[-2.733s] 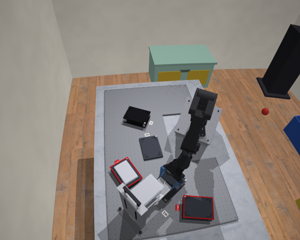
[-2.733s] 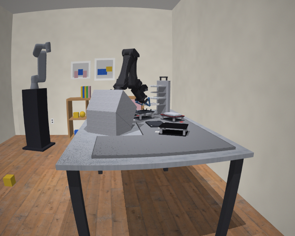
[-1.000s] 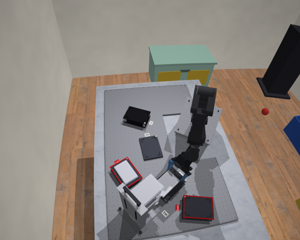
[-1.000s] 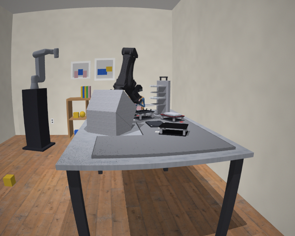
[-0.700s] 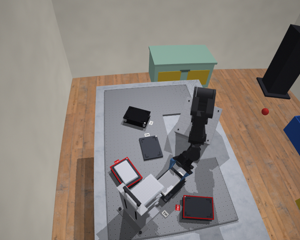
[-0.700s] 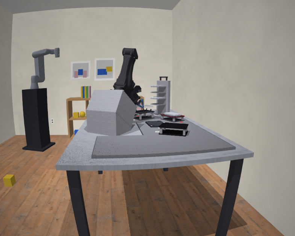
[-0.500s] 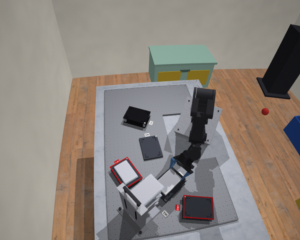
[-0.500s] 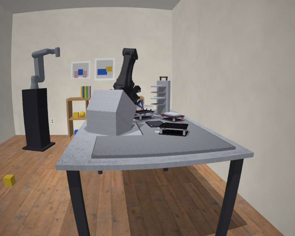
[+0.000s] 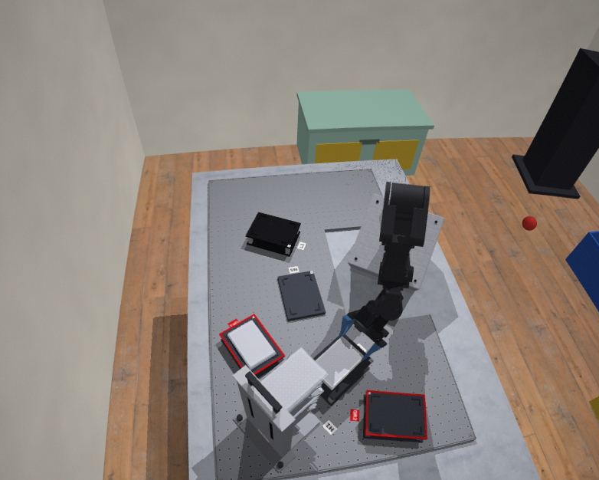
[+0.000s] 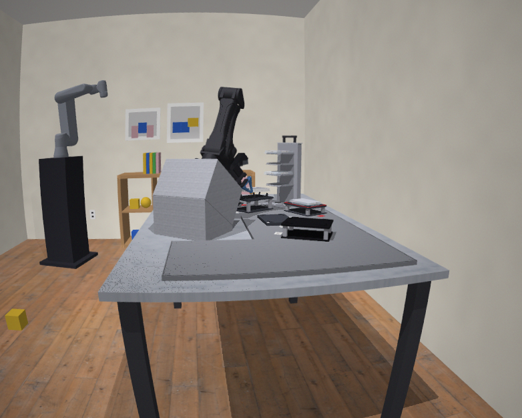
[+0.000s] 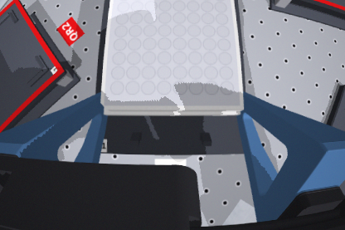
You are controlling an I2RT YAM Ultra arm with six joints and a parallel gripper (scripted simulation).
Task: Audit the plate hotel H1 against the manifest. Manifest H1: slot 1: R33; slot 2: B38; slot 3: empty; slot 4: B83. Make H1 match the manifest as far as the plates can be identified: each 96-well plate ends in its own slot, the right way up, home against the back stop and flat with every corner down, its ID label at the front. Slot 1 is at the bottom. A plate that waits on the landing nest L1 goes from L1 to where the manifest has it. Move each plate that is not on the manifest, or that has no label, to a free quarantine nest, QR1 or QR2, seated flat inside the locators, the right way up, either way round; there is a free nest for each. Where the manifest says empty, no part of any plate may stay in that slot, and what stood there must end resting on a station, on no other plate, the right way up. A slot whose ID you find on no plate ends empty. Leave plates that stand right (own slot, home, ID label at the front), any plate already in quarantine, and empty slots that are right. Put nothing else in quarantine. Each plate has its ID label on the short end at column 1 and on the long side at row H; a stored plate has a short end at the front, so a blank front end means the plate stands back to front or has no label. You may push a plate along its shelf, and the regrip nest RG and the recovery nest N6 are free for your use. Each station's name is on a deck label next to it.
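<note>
Right now my hand is 4 cm short of the white 96-well plate and 4 cm to the right of it. From my hand the other things lie so: RG label: 4 cm behind, 4 cm to the right, 10 cm below; then regrip nest RG: 3 cm ahead, 4 cm to the left, 4 cm below; then quarantine nest QR2: 13 cm behind, 16 cm to the left, 6 cm below.
</note>
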